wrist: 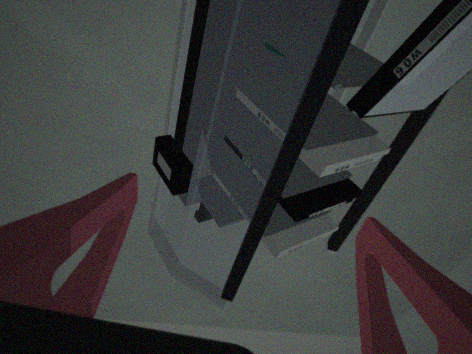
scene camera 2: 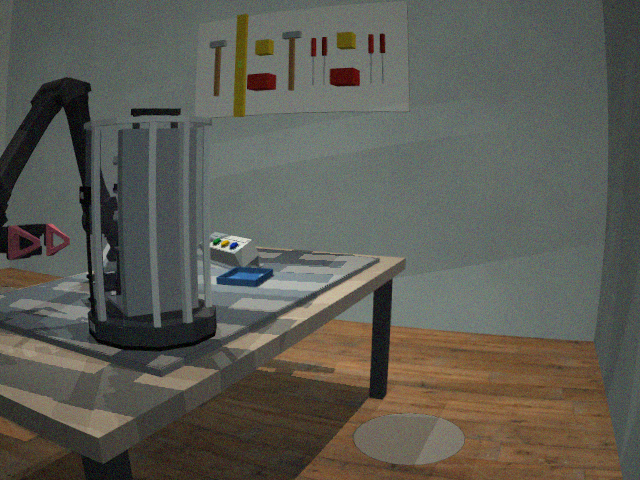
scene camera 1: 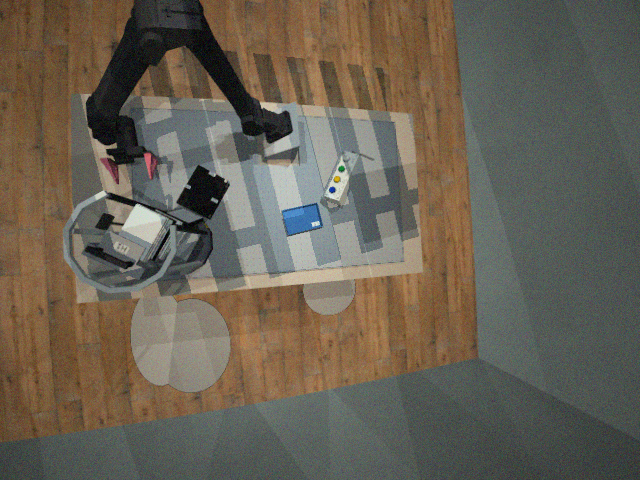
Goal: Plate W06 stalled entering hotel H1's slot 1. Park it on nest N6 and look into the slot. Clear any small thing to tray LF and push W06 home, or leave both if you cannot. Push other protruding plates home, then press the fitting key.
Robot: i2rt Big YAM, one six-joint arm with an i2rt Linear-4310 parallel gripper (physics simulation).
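Places are measured from the arm's base along level axes (x ahead, y left, z up), in metres.
Pixels of known places: gripper, fingertip midpoint: (wrist: 250,206) (scene camera 2: 55,242) (scene camera 1: 134,181); arm's base, link origin: (scene camera 1: 279,128).
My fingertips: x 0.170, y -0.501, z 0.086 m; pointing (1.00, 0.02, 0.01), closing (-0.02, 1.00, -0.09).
Ahead of a thing's pixels: the offset from my fingertips to its top centre.
My gripper (scene camera 1: 134,180) (scene camera 2: 53,241) (wrist: 250,206) is open and empty, beside the caged hotel carousel {dx +0.203, dy +0.044, dz +0.244 m} (scene camera 1: 68,232) (scene camera 2: 152,330) (wrist: 291,150). In the wrist view, plate W06 {dx +0.127, dy +0.113, dz +0.003 m} (wrist: 410,66) shows its labelled black edge at the upper right. From above, a dark square plate {dx +0.035, dy +0.176, dz -0.087 m} (scene camera 1: 203,192) with small pale corner tabs lies beside the cage; I cannot tell whether it is W06 on nest N6. Several plates stick out from the hotel, among them a pale one {dx +0.185, dy +0.061, dz +0.057 m} (wrist: 350,160) and a black one {dx +0.185, dy +0.061, dz +0.111 m} (wrist: 320,199). Slot 1's inside and any small thing in it cannot be made out.
Blue tray LF {dx +0.193, dy +0.540, dz -0.146 m} (scene camera 1: 299,221) (scene camera 2: 245,276) lies on the mat. The sloped key box {dx +0.052, dy +0.737, dz -0.079 m} (scene camera 1: 338,179) (scene camera 2: 232,250) with green, yellow and blue keys stands beyond it. A grey block (scene camera 1: 281,153) is under the arm's forearm. Upright cage posts stand around the hotel plates.
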